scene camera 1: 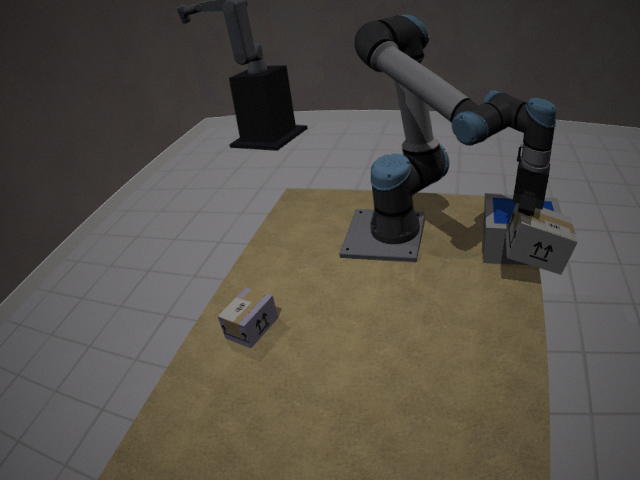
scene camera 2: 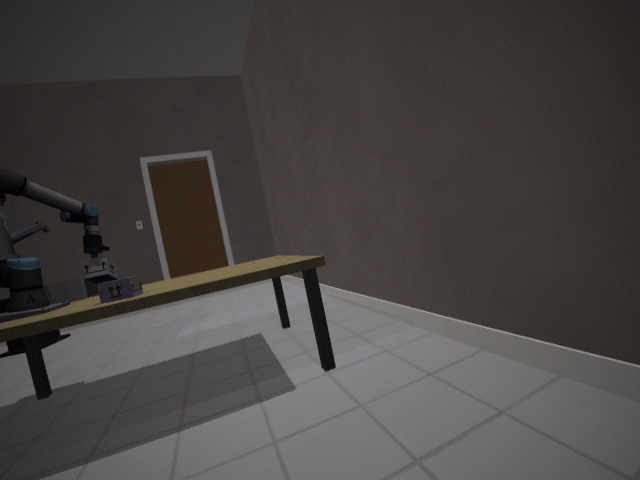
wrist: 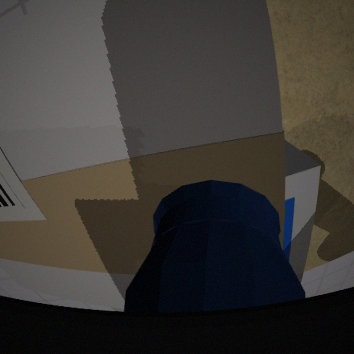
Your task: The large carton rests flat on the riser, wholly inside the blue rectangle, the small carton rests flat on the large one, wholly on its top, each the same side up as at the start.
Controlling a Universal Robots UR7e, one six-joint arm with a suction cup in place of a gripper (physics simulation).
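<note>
The large white carton with brown tape (scene camera 1: 537, 242) (scene camera 2: 101, 270) (wrist: 60, 90) hangs upright from my suction gripper (scene camera 1: 526, 209) (scene camera 2: 94, 255) (wrist: 215, 215), arrows up, turned relative to the riser. In scene camera 1 it covers the front right part of the grey riser (scene camera 1: 493, 242) (wrist: 306, 182) and part of the blue rectangle (scene camera 1: 501, 212) (wrist: 288, 225). Its underside is hidden, so I cannot tell the gap to the riser. The small lavender carton (scene camera 1: 261, 321) (scene camera 2: 116, 290) rests flat on the table, arrows up, apart from the riser, at the left in scene camera 1.
The wooden table (scene camera 1: 372, 361) (scene camera 2: 222, 277) carries the arm's grey base plate (scene camera 1: 356, 242), left of the riser in scene camera 1. A second grey arm (scene camera 1: 240, 36) stands on a black pedestal (scene camera 1: 262, 105) on the floor behind.
</note>
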